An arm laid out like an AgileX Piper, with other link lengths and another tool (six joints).
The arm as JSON. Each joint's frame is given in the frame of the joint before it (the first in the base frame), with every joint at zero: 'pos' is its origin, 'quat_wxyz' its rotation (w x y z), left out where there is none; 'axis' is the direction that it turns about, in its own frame. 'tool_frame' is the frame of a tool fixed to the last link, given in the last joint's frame.
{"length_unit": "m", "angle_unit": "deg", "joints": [
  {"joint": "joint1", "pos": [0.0, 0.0, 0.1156], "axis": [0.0, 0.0, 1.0]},
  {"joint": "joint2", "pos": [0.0, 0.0, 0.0], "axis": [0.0, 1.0, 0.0]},
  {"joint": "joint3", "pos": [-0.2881, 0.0, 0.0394], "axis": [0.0, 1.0, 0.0]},
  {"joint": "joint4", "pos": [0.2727, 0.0, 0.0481], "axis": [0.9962, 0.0, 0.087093]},
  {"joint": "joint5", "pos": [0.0, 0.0, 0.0], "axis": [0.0, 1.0, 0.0]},
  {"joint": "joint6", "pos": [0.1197, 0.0, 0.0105], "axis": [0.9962, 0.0, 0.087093]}
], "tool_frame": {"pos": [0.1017, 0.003, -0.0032], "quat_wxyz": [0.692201, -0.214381, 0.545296, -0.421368]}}
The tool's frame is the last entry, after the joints.
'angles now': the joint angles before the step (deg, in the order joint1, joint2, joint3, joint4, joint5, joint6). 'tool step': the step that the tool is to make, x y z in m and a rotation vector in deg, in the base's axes. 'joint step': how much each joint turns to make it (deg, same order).
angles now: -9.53 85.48 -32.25 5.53 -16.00 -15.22
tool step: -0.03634 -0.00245 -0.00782 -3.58 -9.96 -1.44
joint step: 0.01 -0.76 14.69 0.12 -24.47 -0.01
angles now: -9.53 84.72 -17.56 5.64 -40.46 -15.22
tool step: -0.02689 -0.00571 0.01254 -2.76 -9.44 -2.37
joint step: 0.01 1.10 9.05 1.56 -20.01 0.31
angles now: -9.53 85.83 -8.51 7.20 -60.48 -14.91
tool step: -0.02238 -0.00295 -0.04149 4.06 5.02 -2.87
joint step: 0.01 6.93 3.57 1.87 -4.47 3.54
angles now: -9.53 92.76 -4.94 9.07 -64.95 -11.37
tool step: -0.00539 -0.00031 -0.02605 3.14 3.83 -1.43
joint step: 0.01 5.01 -0.25 0.53 -0.08 2.62
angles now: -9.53 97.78 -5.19 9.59 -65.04 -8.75
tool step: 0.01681 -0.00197 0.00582 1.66 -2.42 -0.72
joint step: 0.01 1.14 -2.88 -0.10 -0.04 2.24
